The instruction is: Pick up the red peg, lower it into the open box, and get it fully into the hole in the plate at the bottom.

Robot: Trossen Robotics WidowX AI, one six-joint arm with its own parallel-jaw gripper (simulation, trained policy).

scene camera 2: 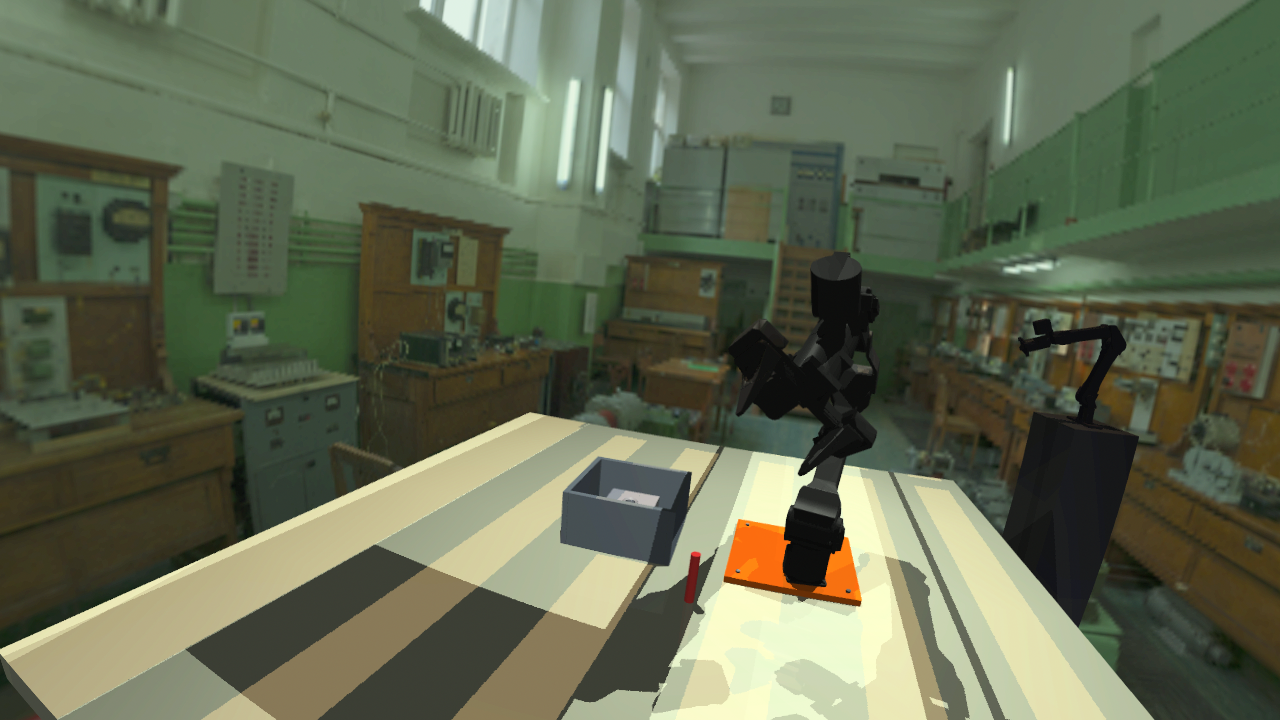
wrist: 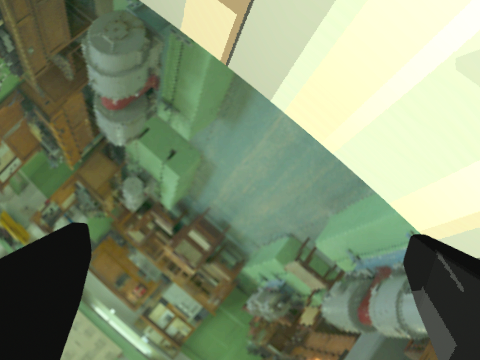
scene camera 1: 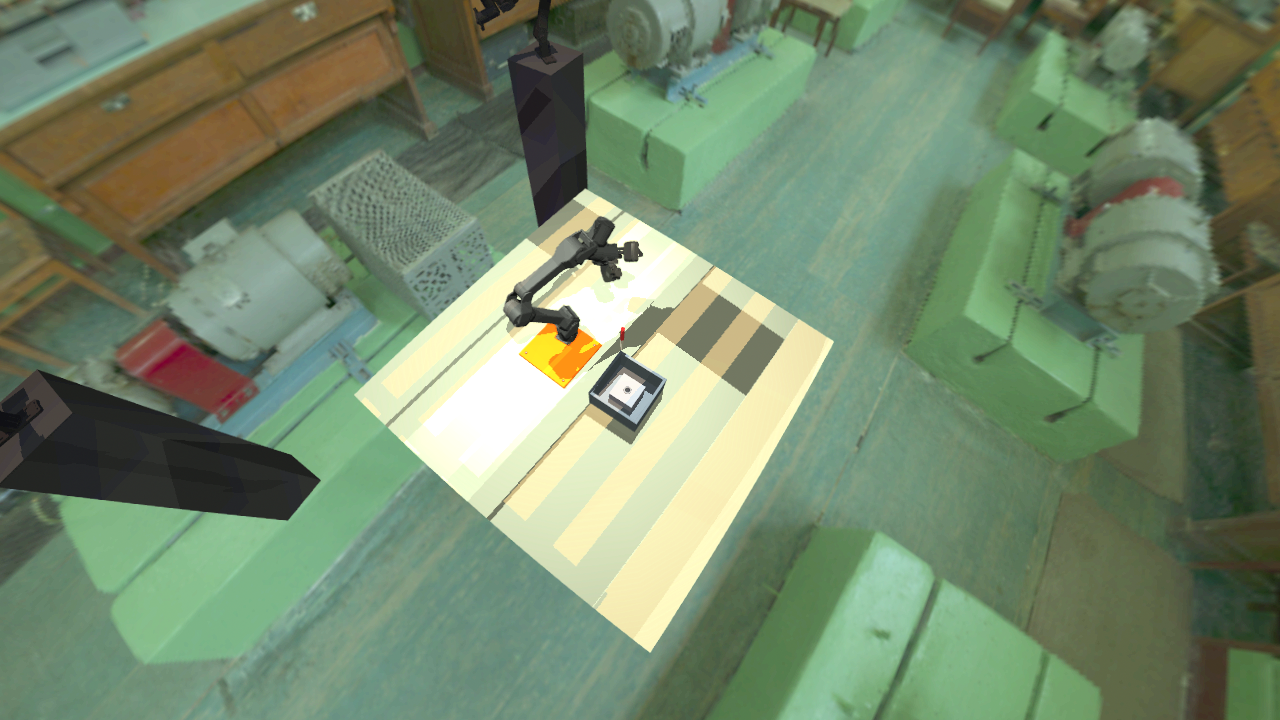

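Grey box in the pictures. The gripper there too; also in scene camera 1, wrist view.
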